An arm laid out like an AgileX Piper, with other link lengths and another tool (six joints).
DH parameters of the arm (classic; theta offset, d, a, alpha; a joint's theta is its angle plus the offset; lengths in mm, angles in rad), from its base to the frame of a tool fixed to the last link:
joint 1: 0 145.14 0 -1.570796
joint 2: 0.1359 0 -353.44 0
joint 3: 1.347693 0 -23.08 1.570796
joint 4: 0 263.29 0 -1.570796
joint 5: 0 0 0 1.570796
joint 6: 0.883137 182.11 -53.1 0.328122
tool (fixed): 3.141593 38.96 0 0
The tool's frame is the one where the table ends.
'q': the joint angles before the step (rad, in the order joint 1, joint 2, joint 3, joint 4, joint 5, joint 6). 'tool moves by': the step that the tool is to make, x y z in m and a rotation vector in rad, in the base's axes. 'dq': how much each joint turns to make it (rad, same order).
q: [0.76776, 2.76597, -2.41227, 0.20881, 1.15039, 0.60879]
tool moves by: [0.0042, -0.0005, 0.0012, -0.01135, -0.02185, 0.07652]
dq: [0.00008, -0.00103, -0.00037, -0.01271, 0.00730, -0.07386]
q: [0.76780, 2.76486, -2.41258, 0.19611, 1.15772, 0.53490]
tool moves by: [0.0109, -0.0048, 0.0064, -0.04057, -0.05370, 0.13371]
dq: [-0.00004, -0.00873, 0.00176, -0.05127, 0.01556, -0.12072]
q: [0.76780, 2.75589, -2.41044, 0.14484, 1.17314, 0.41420]
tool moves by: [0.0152, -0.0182, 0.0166, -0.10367, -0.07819, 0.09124]
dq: [0.00317, -0.02498, 0.01081, -0.12651, 0.03432, -0.05451]
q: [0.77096, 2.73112, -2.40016, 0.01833, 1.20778, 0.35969]
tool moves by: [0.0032, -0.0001, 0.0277, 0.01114, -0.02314, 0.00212]
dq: [-0.00101, -0.04529, 0.00270, -0.00824, 0.01825, -0.00107]
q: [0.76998, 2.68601, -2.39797, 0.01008, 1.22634, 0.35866]
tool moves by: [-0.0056, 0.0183, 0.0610, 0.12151, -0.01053, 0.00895]
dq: [-0.00114, -0.10354, 0.00459, 0.08516, 0.00794, -0.02295]
